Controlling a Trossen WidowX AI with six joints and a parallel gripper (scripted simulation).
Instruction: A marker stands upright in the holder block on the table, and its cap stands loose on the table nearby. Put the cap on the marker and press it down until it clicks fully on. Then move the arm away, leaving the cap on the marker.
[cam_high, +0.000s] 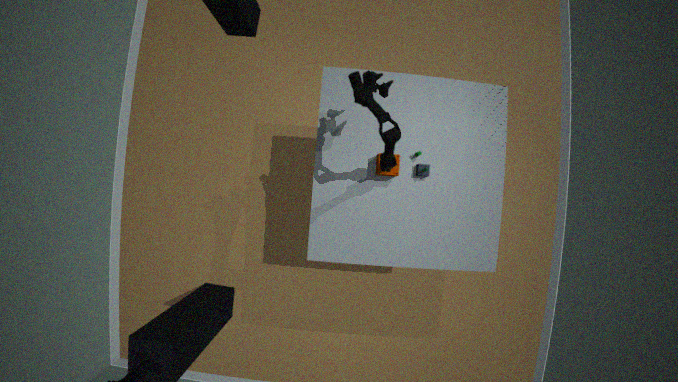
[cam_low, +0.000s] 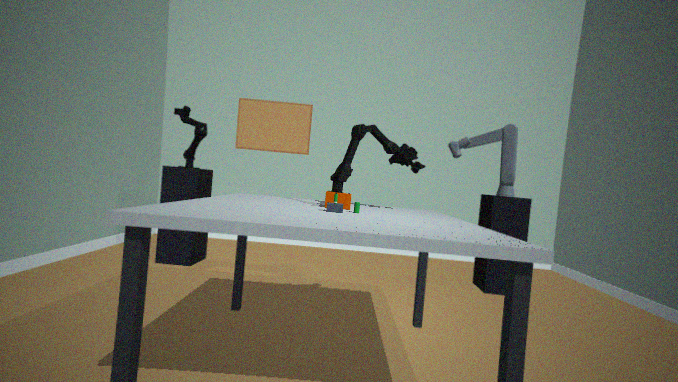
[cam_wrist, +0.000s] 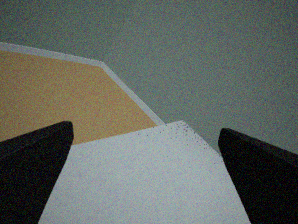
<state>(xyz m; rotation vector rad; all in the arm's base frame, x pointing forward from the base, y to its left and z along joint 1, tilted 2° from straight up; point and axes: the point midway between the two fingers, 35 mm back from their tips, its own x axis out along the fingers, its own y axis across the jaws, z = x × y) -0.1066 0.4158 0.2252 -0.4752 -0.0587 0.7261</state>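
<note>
My gripper tip is 30 cm short of the green cap, 33 cm to the left of it and 26 cm above it.
</note>
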